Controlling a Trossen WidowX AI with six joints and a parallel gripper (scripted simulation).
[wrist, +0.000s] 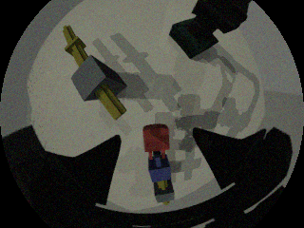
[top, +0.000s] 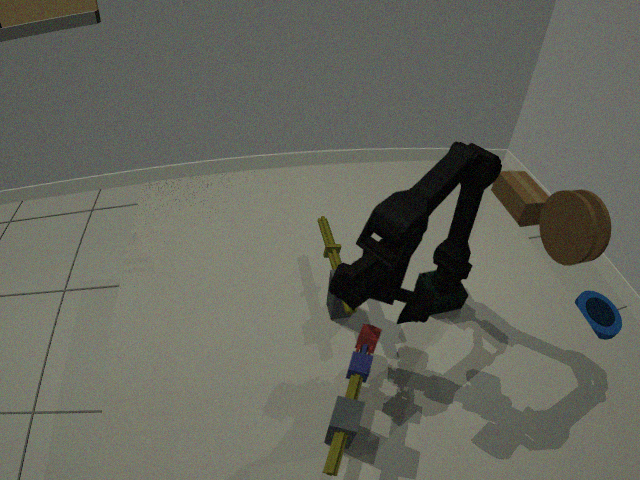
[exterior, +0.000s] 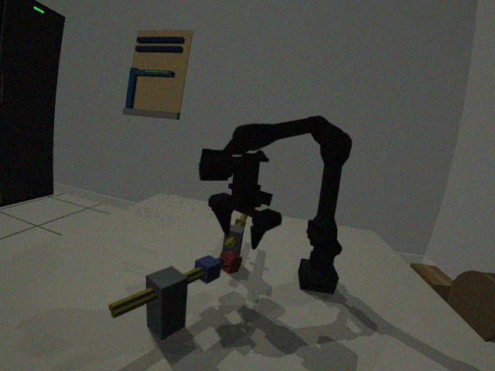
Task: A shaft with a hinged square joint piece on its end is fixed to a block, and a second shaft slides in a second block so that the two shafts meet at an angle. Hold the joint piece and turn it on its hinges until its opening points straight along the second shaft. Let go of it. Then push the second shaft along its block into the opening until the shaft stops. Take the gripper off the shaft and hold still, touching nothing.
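My gripper tip is 2 cm short of the red joint piece, 3 cm to the right of it and 5 cm above it.
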